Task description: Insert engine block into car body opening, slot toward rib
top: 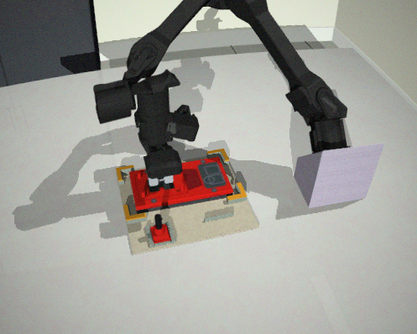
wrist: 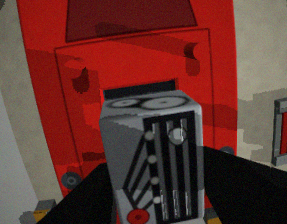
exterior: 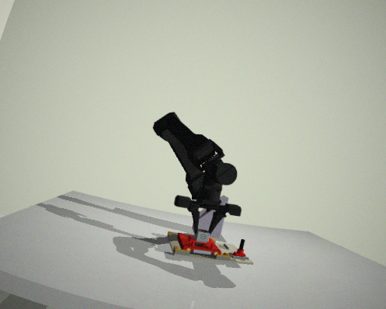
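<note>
The beige baseplate lies 4 cm behind my gripper tip, 2 cm to the left of it and 4 cm below it. Round my gripper tip: engine block 1 cm below; black peg 12 cm to the left, 2 cm below.
</note>
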